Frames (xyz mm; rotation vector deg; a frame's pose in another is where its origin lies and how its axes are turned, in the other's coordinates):
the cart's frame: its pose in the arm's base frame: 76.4 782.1 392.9 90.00 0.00 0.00
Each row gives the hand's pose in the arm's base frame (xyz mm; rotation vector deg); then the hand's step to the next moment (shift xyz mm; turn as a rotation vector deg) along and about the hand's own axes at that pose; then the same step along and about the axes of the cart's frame.
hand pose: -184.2 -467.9 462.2 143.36 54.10 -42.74
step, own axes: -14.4 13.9 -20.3 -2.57 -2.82 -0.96
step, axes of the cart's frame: 7.4 26.6 6.9 -3.25 1.87 -1.21
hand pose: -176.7 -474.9 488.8 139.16 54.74 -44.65
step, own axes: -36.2 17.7 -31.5 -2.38 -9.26 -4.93
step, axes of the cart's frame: 1.5 49.7 12.0 -6.36 3.66 -7.87
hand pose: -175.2 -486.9 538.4 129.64 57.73 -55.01
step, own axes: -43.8 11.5 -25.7 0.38 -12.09 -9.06
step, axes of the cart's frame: -1.8 51.2 9.5 -5.56 3.82 -13.52
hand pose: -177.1 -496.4 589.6 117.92 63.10 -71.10
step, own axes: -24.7 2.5 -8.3 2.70 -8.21 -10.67
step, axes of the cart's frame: -0.3 25.7 4.8 -0.94 2.53 -13.46
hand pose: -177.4 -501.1 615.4 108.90 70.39 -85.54
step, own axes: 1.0 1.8 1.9 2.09 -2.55 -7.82
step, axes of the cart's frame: 0.5 -1.9 2.0 2.21 1.11 -8.12
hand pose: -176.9 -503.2 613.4 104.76 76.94 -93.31
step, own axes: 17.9 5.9 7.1 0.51 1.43 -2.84
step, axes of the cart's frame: -1.2 -20.1 1.0 2.74 -0.12 -1.69
